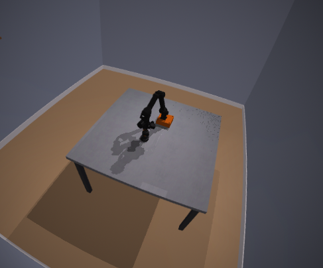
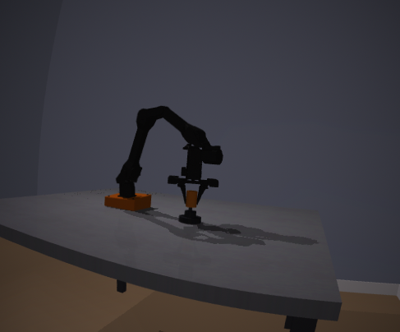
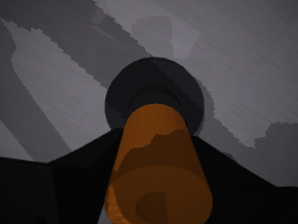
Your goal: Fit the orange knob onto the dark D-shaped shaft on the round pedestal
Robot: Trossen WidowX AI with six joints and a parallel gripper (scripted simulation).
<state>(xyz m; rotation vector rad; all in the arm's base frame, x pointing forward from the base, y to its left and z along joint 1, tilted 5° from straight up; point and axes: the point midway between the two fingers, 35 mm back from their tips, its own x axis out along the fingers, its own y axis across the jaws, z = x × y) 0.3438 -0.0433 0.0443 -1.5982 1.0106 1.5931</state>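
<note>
Now: gripper tip 20 mm below the orange knob. From my gripper tip the other things lie so: dark round pedestal: 40 mm below.
</note>
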